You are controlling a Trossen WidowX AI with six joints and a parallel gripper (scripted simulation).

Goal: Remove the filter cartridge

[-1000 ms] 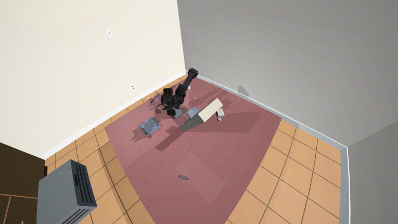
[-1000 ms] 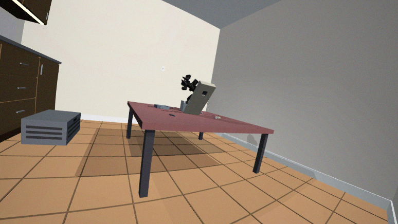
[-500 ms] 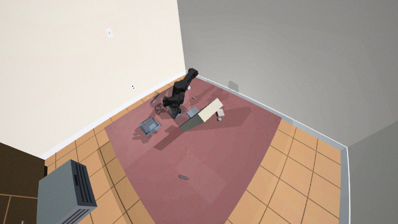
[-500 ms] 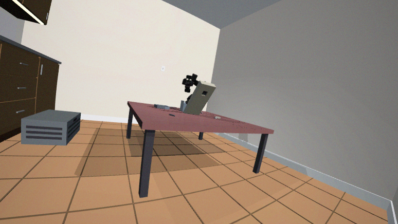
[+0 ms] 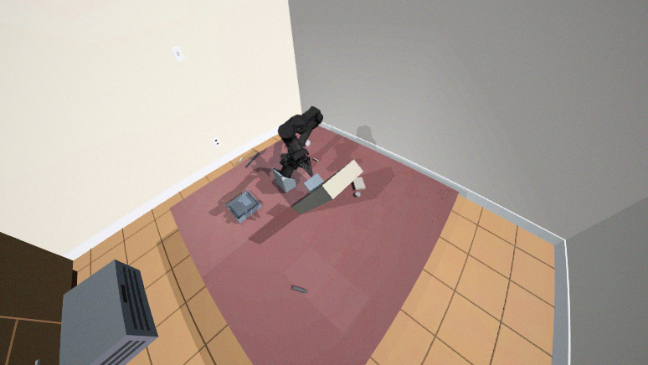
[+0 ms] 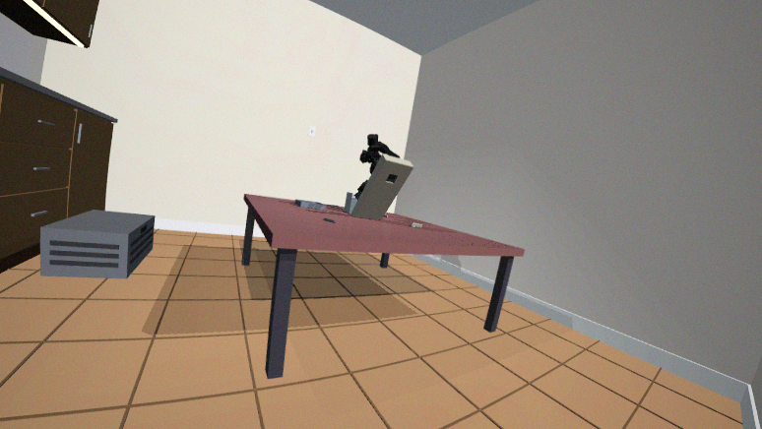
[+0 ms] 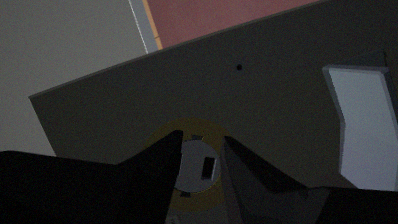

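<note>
The round pale filter cartridge lies 6 cm ahead of my gripper tip, 4 cm to the left of it and 2 cm below it. From my gripper tip the other things lie so: grey tray 34 cm behind, 27 cm to the right, 29 cm below.
</note>
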